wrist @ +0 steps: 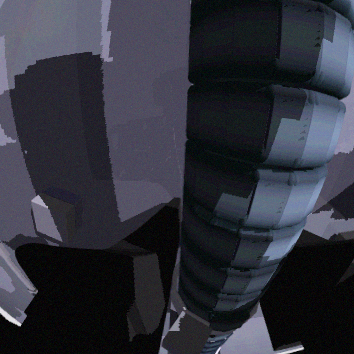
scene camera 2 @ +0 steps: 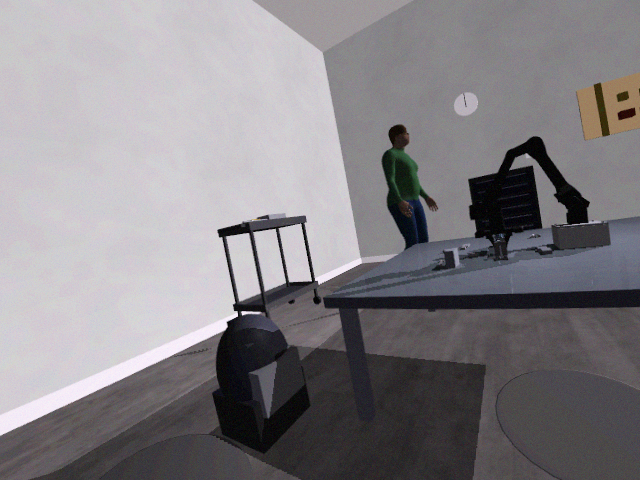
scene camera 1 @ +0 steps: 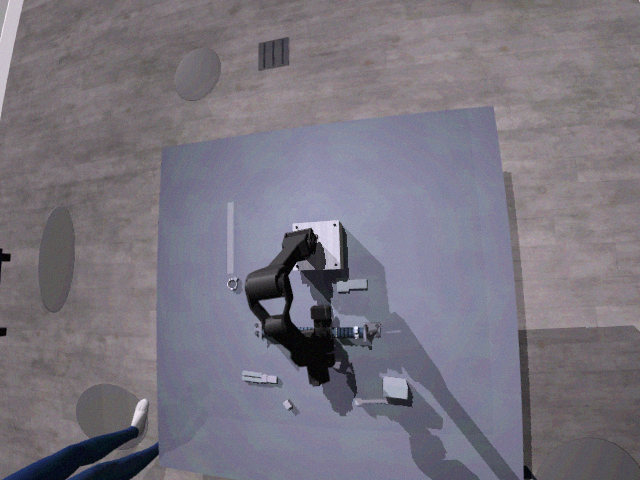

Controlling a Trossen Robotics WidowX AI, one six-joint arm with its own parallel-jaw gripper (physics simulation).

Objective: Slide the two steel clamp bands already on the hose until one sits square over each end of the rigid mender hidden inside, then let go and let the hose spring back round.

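The dark ribbed hose (scene camera 1: 347,331) (wrist: 253,158) lies flat on the table (scene camera 1: 442,200), running left to right in front of the arm's base. My gripper (scene camera 1: 320,329) (scene camera 2: 499,243) (wrist: 206,203) reaches down over the hose's middle and is shut on the hose, with one dark finger on each side in the wrist view. A grey metal piece (scene camera 1: 372,330) sits at the hose's right end. The arm hides the left half of the hose in the top view. I cannot make out the steel clamp bands clearly in any view.
The arm's white base block (scene camera 1: 330,238) stands behind the hose. Small grey parts lie around: a block (scene camera 1: 395,387), a bolt (scene camera 1: 370,401), a bar (scene camera 1: 259,378), a cube (scene camera 1: 287,404), a ring (scene camera 1: 232,284) and a strip (scene camera 1: 230,238). A person (scene camera 2: 404,181) and a cart (scene camera 2: 263,224) stand off the table.
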